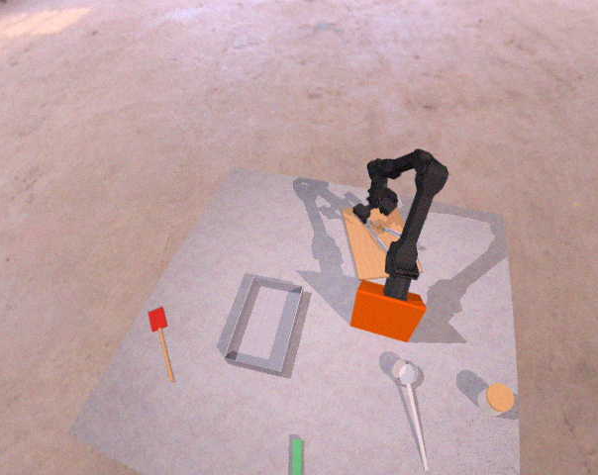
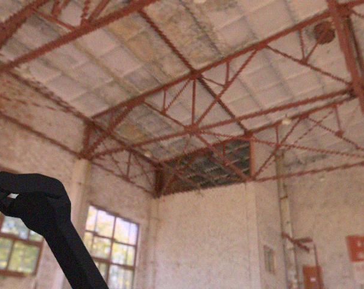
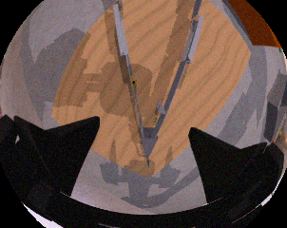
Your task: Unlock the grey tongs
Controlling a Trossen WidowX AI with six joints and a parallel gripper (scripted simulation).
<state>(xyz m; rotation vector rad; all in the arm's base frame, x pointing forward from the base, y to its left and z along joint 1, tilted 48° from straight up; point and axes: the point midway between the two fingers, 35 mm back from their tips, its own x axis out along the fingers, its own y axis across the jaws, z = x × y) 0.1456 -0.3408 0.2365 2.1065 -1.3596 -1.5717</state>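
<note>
The yellow lock piece lies 40 mm behind my gripper tip and 30 mm below it. From my gripper tip the other things lie so: wooden board (60 mm below, 50 mm to the left, 40 mm behind); then cork-lidded jar (550 mm to the left, 520 mm behind, 30 mm below); then roasting tin (540 mm to the left, 220 mm ahead, 40 mm below).
</note>
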